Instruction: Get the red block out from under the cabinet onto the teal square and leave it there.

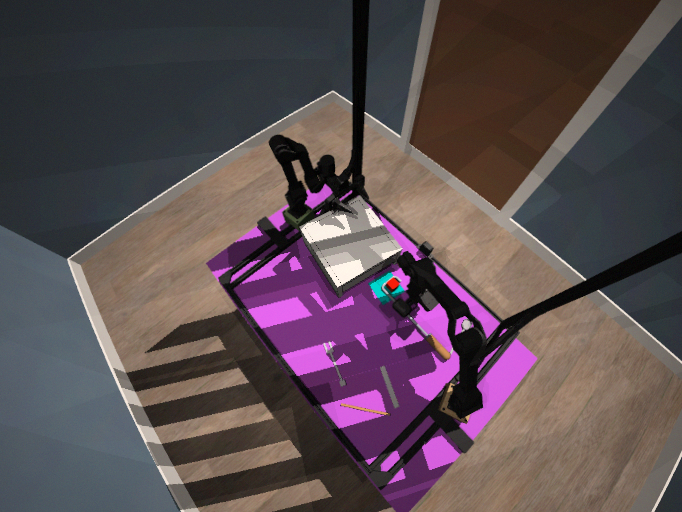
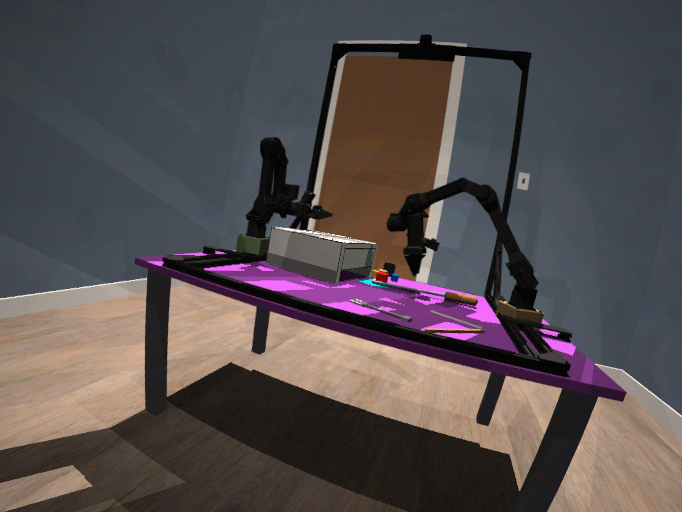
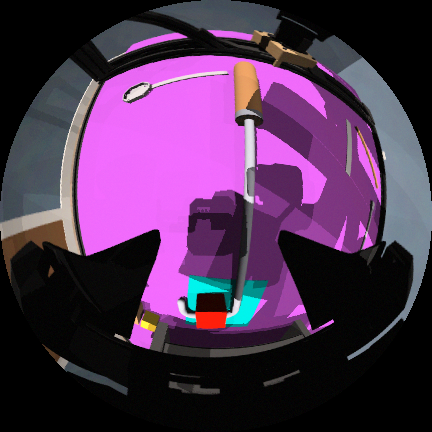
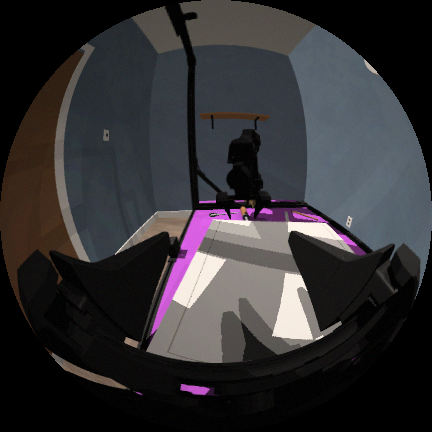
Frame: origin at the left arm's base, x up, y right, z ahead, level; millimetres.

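Seen in the pictures: left gripper, fingertip midpoint: [image 1: 414,304] [image 2: 415,274] [image 3: 220,236] [image 4: 242,218]; right gripper, fingertip midpoint: [image 1: 360,205] [image 2: 328,214] [image 4: 231,237]; left arm's base at its link origin: [image 1: 458,403] [image 2: 521,306]; right arm's base at its link origin: [image 1: 297,210] [image 2: 255,236].
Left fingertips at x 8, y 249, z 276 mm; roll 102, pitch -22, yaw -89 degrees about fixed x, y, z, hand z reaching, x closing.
Offsets run from my left fingertips to a thing's top centre. "*": to the spot under its first point.
The red block @[dx -23, dy +50, dz +109 mm] [image 1: 392,283] [image 2: 381,277] [image 3: 211,320] stands on the teal square @[* dx -59, dy +5, dz +158 mm] [image 1: 376,290] [image 3: 254,300], near its edge, outside the grey-white cabinet @[dx +76, dy +108, dz +335 mm] [image 1: 352,242] [image 2: 308,256] [image 4: 250,280]. A hooked metal tool with a wooden handle [image 1: 437,347] [image 2: 461,298] [image 3: 246,92] lies on the table, its bent end around the block. My left gripper [image 1: 403,308] [image 2: 414,270] [image 3: 220,236] is open and empty above the tool's shaft, apart from the block. My right gripper [image 1: 344,206] [image 2: 329,213] [image 4: 231,237] is open and empty above the cabinet's far end.
A blue block @[dx -34, dy +147, dz +40 mm] [image 2: 394,277] and a yellow block @[dx -34, dy +163, dz +118 mm] [image 3: 150,321] lie near the square. A fork @[dx -51, dy -326, dz +170 mm] [image 1: 334,363] [image 2: 380,309], a grey strip @[dx -58, dy -305, dz -44 mm] [image 1: 388,386] [image 3: 349,147] and a thin orange stick @[dx -52, dy -414, dz -2 mm] [image 1: 364,409] [image 2: 454,330] lie toward the front. A spoon-like utensil @[* dx -57, dy +40, dz -219 mm] [image 3: 137,92] lies beside the handle.
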